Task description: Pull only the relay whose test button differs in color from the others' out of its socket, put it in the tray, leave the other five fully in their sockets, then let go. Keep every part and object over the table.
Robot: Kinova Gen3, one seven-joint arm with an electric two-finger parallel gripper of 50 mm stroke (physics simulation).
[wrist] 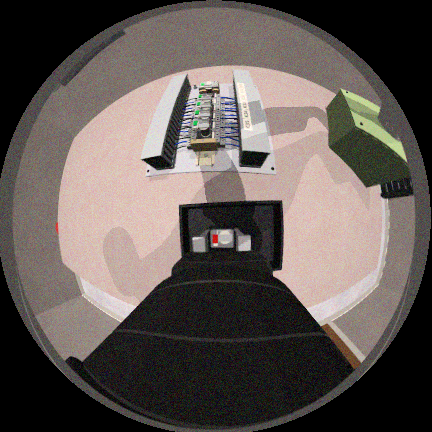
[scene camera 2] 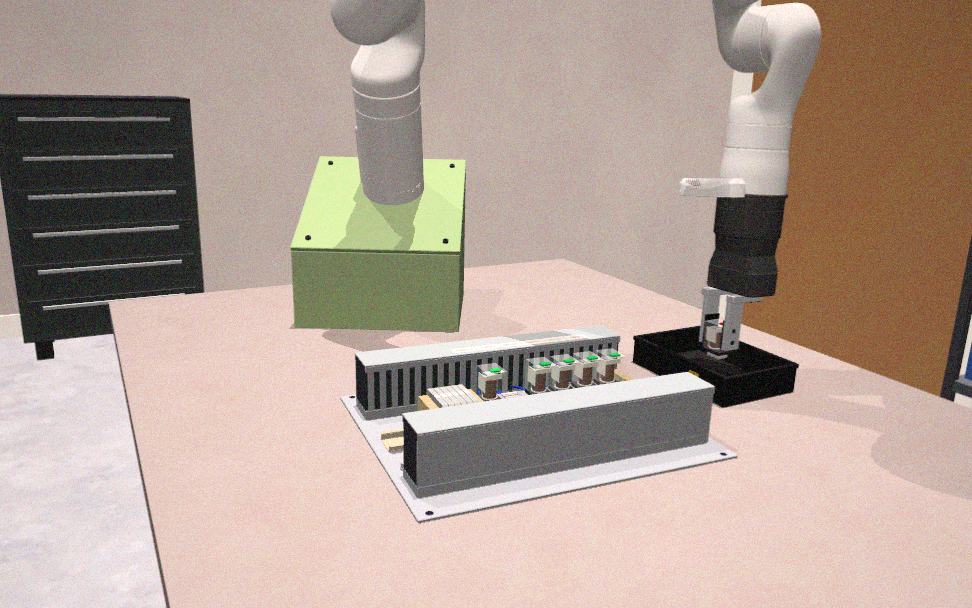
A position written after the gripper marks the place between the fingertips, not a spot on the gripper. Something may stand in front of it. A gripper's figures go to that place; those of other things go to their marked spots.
Scene:
The gripper (wrist: 221, 236) is 18 cm from the lens. A panel plate (wrist: 226, 158) is 24 cm from the lens.

